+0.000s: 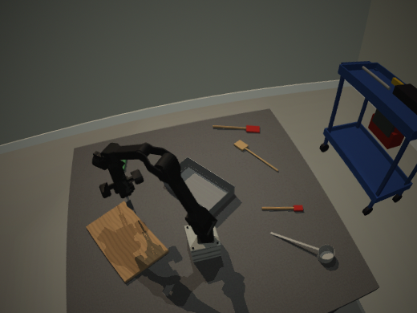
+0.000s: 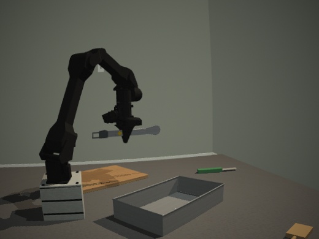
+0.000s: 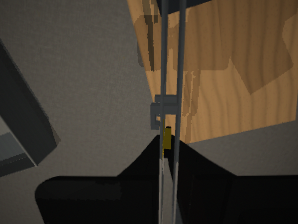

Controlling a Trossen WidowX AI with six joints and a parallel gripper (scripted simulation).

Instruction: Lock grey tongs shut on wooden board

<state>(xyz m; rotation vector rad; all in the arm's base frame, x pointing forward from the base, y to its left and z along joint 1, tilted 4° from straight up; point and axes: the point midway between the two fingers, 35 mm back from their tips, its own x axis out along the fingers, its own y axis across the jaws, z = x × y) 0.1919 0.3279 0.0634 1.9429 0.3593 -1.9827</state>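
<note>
My gripper tip is now 2 cm past the yellow mark, 1 cm to the left of it and 4 cm below it. The rest, counted from my gripper tip: grey roasting tin: 14 cm ahead, 31 cm to the right, 13 cm below; wooden board: 13 cm behind, 4 cm to the left, 15 cm below.
</note>
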